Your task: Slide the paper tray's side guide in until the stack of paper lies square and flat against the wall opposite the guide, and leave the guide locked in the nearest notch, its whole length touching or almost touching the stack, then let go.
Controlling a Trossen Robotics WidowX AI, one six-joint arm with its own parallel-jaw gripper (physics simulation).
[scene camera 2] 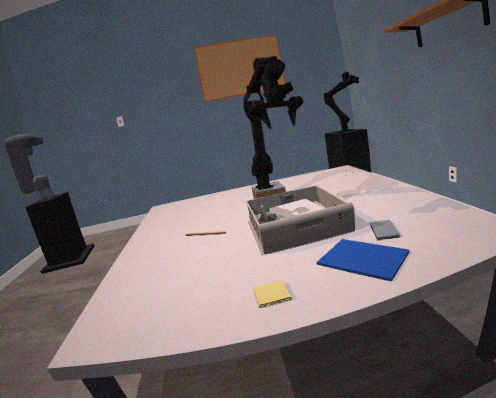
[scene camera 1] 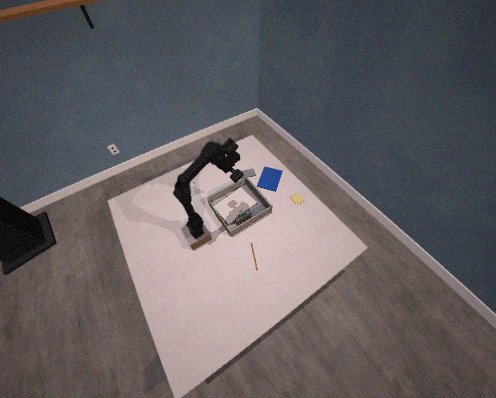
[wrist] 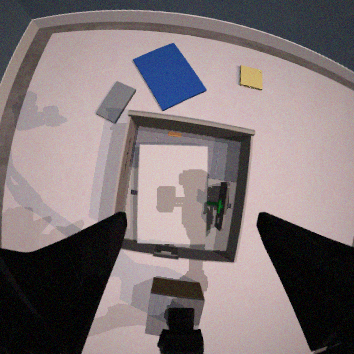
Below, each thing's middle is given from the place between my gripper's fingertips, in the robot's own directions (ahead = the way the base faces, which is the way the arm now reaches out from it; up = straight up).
I see the white paper stack (scene camera 1: 230, 208) 320 mm below my hand and 10 mm to the left of it. From my hand the other things lie so: yellow notepad (scene camera 2: 273, 293): 370 mm ahead, 350 mm below, 240 mm to the right; then blue book (scene camera 2: 378, 261): 360 mm ahead, 350 mm below, 30 mm to the left; then small grey pad (wrist: 113, 104): 350 mm below, 270 mm ahead, 190 mm to the left.
